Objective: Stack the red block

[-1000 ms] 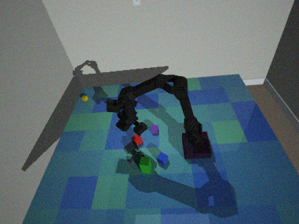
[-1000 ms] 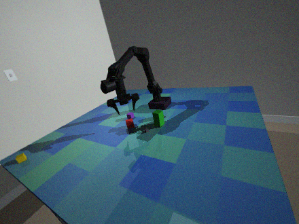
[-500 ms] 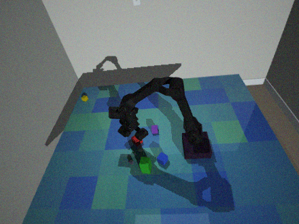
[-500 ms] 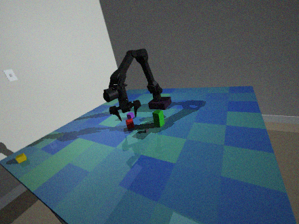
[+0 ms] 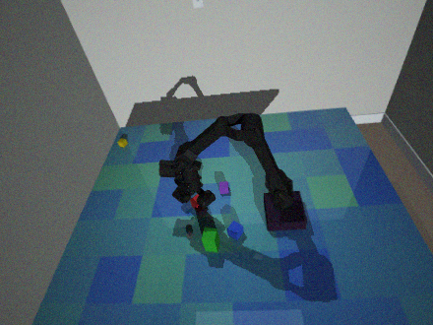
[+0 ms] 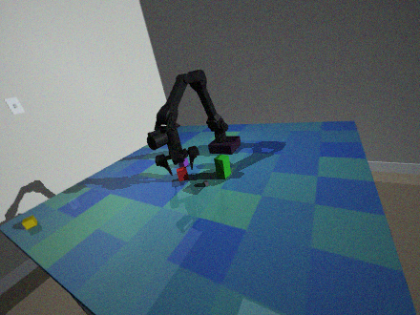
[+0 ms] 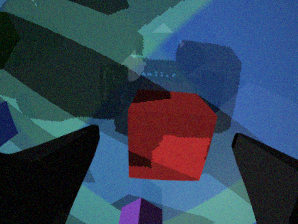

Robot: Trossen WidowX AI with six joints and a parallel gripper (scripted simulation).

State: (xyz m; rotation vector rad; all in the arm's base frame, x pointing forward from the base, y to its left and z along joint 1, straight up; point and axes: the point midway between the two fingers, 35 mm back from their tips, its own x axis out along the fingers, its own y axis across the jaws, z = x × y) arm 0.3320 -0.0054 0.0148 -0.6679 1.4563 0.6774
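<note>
My gripper tip is 160 mm past the blue block, 110 mm to the right of it and 10 mm above it. Also, from my gripper tip: purple block 100 mm behind, 90 mm to the right, 10 mm below; yellow block 500 mm ahead, 380 mm to the right, 10 mm below.
</note>
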